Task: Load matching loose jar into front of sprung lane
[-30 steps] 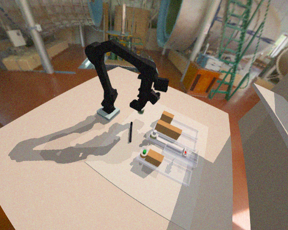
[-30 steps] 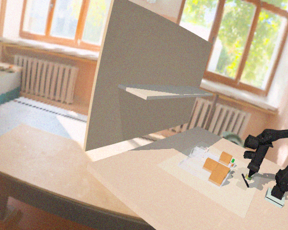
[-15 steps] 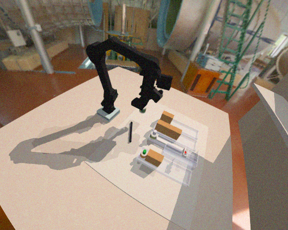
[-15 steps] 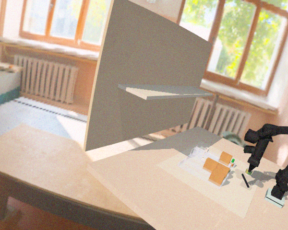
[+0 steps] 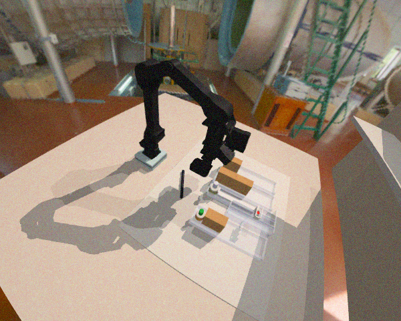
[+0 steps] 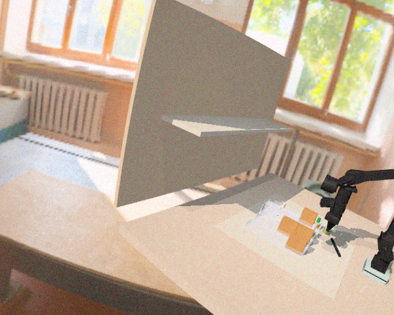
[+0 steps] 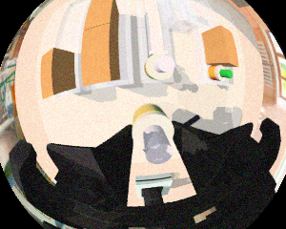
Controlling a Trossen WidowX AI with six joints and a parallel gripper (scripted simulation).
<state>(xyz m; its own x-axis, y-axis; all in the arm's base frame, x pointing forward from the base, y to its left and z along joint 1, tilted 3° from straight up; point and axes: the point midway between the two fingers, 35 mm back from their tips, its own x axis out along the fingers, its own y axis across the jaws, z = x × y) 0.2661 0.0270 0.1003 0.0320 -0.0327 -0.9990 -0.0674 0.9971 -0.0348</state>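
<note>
My gripper tip is 6 cm past the thin black stick, 6 cm to the left of it and 8 cm above it. The rest, counted from my gripper tip: shelf (58 cm ahead, 1 cm to the left, 28 cm above); red mark (25 cm ahead, 4 cm to the right, 2 cm below).
</note>
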